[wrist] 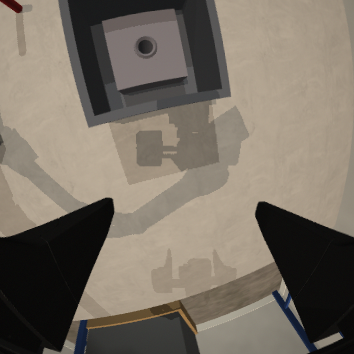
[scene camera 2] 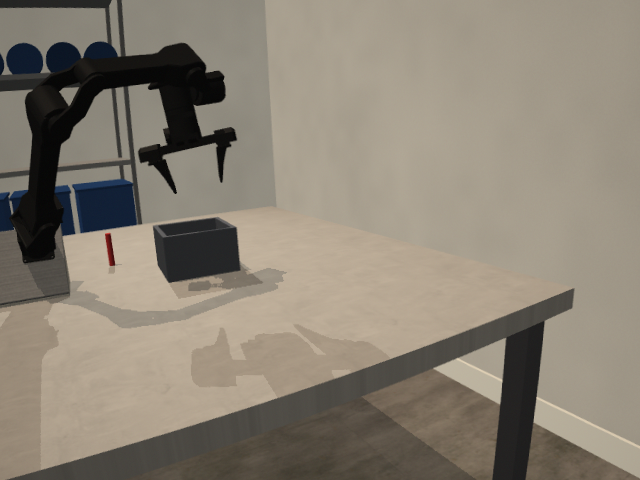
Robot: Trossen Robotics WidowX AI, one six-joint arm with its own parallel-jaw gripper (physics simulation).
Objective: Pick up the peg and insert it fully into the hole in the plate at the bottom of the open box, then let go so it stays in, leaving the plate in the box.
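Places are measured from the arm's base along level axes (x back, y right, z up), in millimetres.
Pixels of known places: gripper, fingertip midpoint: (wrist: 186, 207) (scene camera 2: 198, 188); arm's base, link origin: (scene camera 2: 37, 248).
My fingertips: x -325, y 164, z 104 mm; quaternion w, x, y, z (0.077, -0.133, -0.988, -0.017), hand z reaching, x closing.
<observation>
Ahead of a thing's pixels: the offset from my fingertips to its top centre. Level surfaces: height alone.
The red peg @[dx +170, dy -293, dz -118 mm] (scene camera 2: 110, 249) (wrist: 11, 5) stands upright on the table, left of the box in the scene view; part of it shows at the top left corner of the wrist view. The open dark grey box @[dx -10, dy -137, dz -100 mm] (scene camera 2: 202, 254) (wrist: 225, 80) stands on the table. The pinkish-grey plate @[dx -10, dy -137, dz -137 mm] (wrist: 150, 70) lies at the bottom of the box, with a round hole (wrist: 145, 47) that looks empty; the box walls hide the plate in the scene view. My gripper (scene camera 2: 198, 187) (wrist: 186, 207) is open and empty, its fingers wide apart, high above the table and the box.
The table @[dz -198 mm] (scene camera 2: 361, 289) (wrist: 295, 150) carries the arm's shadows. The arm's base stands on a grey block (scene camera 2: 31, 279) at the left. A shelf rack (scene camera 2: 128, 129) with blue bins (scene camera 2: 105, 206) stands behind the table, and a wall rises beyond it.
</observation>
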